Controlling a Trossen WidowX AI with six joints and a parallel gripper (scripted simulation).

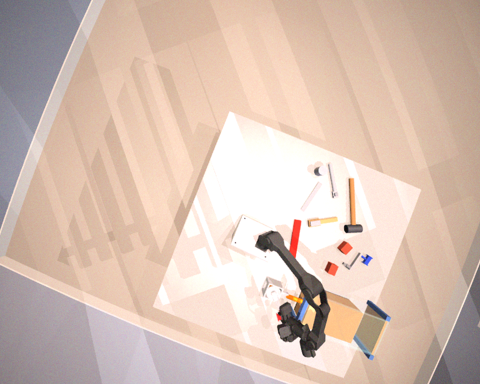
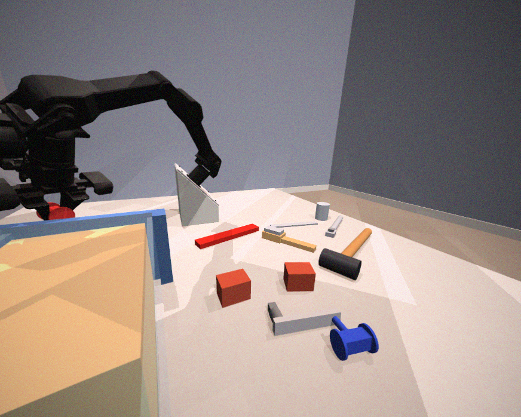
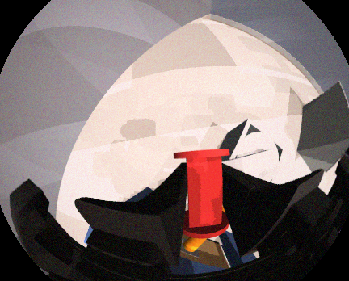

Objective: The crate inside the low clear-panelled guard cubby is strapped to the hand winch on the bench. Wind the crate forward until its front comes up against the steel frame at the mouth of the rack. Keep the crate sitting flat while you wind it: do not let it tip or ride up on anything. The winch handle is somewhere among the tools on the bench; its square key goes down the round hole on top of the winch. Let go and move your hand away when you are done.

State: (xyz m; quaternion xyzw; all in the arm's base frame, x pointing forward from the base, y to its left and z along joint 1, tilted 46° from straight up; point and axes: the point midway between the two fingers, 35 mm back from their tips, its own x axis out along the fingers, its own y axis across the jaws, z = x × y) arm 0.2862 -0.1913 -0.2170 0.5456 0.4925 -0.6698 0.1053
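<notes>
My gripper tip is now 30 mm to the right of the winch handle, 30 mm above it and 20 mm past it. Also, from my gripper tip: red knob: 10 mm to the left, 10 mm ahead; then winch: 100 mm below, 80 mm behind, 60 mm to the left; then blue steel frame: 90 mm to the left, 90 mm ahead, 30 mm below.
</notes>
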